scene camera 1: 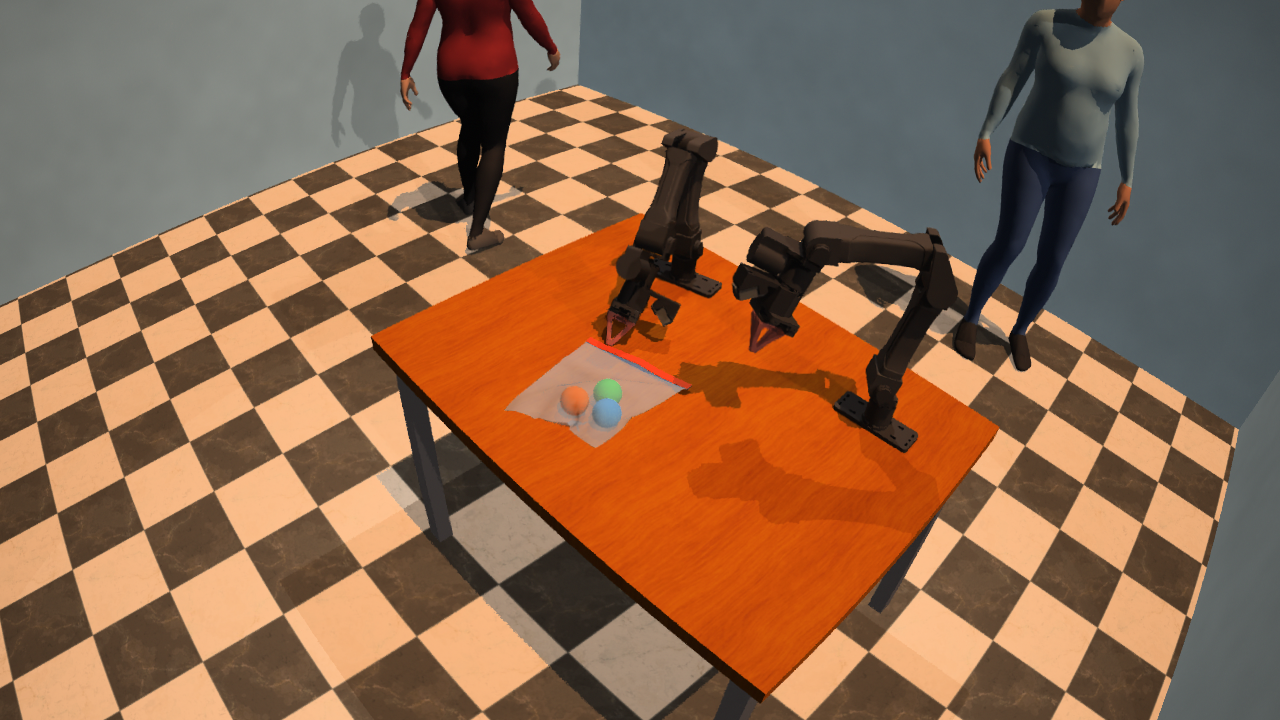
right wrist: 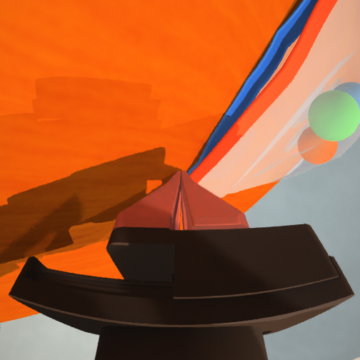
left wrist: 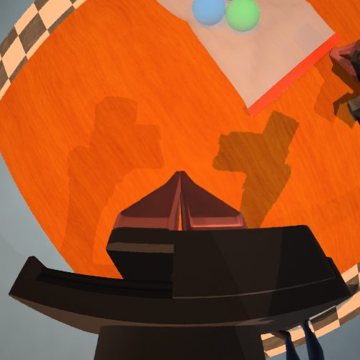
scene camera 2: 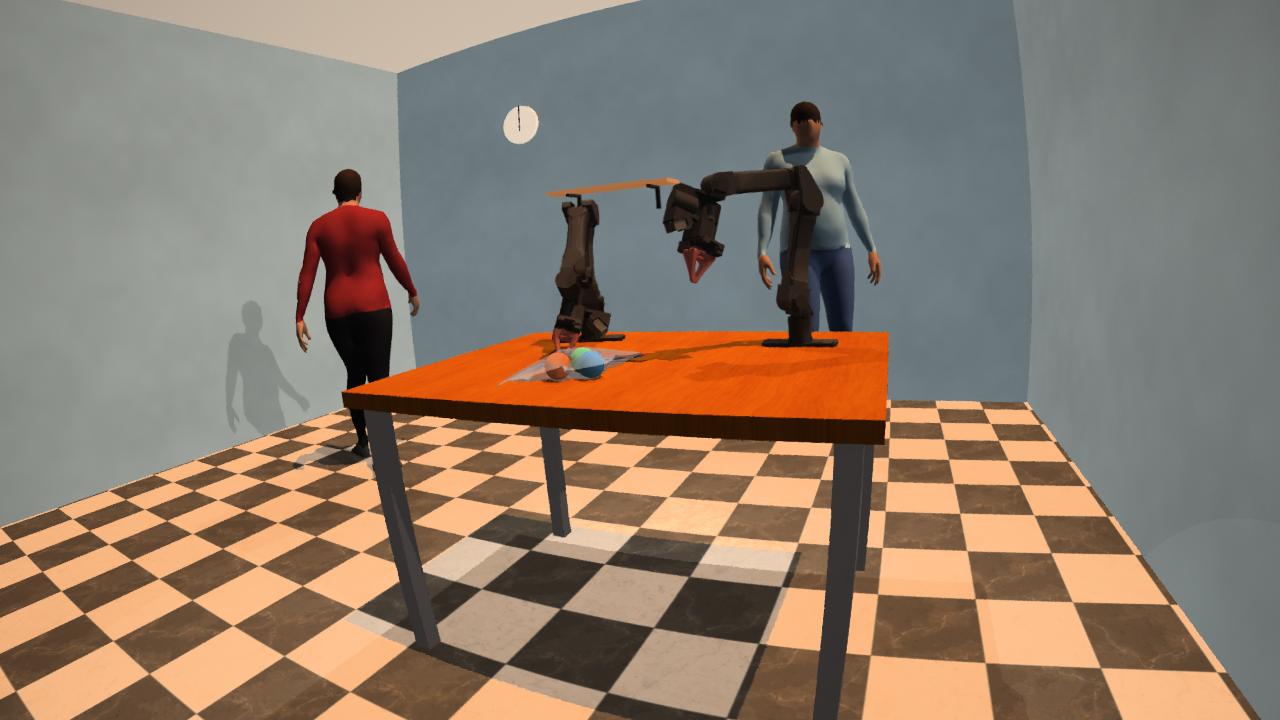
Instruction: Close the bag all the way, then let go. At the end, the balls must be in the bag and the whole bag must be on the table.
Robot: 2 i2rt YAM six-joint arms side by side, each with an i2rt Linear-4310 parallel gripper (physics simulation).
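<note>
The clear bag (scene camera 1: 546, 385) (left wrist: 250, 60) lies on the table with an orange ball (scene camera 1: 573, 400) (right wrist: 317, 145), a green ball (scene camera 1: 607, 391) (left wrist: 243, 14) and a blue ball (scene camera 1: 606, 412) (left wrist: 209, 9) inside. In the right wrist view, the red strip (right wrist: 267, 97) and blue strip (right wrist: 250, 87) at its mouth run side by side, with a narrow gap partway along. My right gripper (scene camera 1: 611, 342) (right wrist: 180, 177) is shut, its tips near the strip's left corner; nothing plainly shows between them. My left gripper (scene camera 1: 753, 349) (scene camera 2: 695, 281) (left wrist: 180, 177) is shut and empty, high above the table, right of the bag.
The wooden table (scene camera 1: 805, 573) (scene camera 2: 760, 385) carries both arm bases along its far side. A person in red (scene camera 1: 478, 40) stands beyond the table at the left. A person in light blue (scene camera 1: 1065, 98) stands beyond it at the right. A clock (scene camera 2: 520, 124) hangs on the wall.
</note>
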